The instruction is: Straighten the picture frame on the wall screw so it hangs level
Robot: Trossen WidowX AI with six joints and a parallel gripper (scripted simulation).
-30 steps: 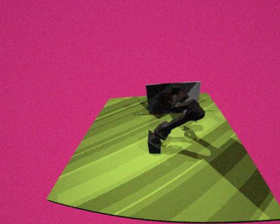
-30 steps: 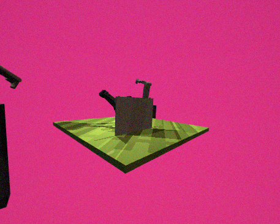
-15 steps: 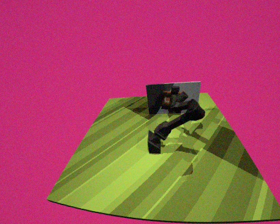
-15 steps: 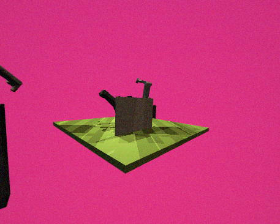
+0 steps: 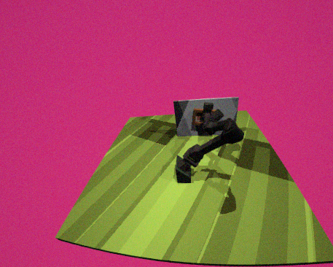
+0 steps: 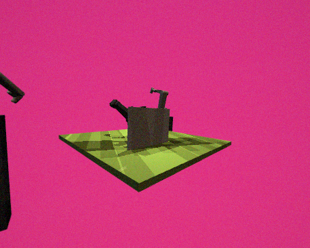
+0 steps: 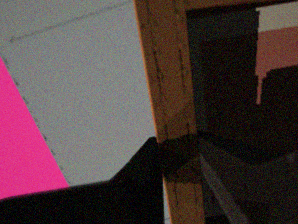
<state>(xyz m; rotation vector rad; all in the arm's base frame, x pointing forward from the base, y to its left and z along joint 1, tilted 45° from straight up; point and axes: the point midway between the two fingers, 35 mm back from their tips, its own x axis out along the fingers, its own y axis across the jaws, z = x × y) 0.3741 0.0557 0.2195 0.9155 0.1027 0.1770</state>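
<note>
Now: gripper tip 5 cm above the picture frame and 1 cm to the right of it. Round my gripper tip: grey wall panel (8 cm below, 2 cm ahead).
</note>
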